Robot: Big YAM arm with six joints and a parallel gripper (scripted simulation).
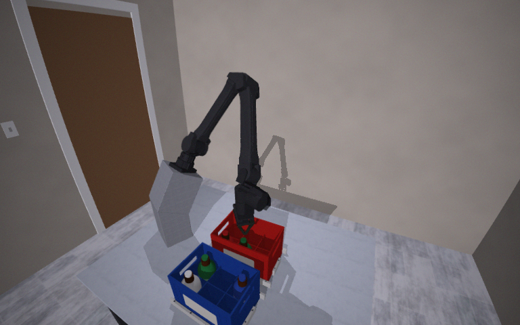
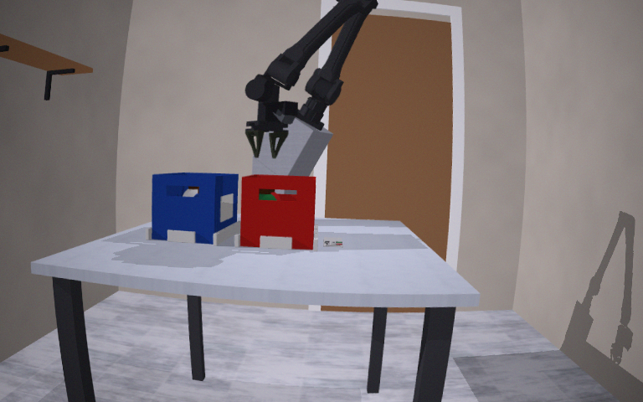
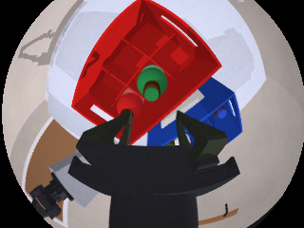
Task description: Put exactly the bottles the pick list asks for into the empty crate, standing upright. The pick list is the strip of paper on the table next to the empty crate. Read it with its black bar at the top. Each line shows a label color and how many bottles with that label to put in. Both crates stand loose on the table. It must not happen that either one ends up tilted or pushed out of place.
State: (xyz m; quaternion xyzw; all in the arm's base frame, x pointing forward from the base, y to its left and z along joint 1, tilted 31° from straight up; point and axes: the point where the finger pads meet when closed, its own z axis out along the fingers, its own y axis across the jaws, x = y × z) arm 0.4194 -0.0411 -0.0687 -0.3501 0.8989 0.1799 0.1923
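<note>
The white-label bottle lies 9 cm behind my hand, 24 cm to the right of it and 15 cm below it. Round my hand: red crate (1 cm behind, 5 cm to the left, 15 cm below); then red-label bottle (10 cm behind, 15 cm below); then blue bottle (9 cm ahead, 15 cm to the right, 15 cm below).
</note>
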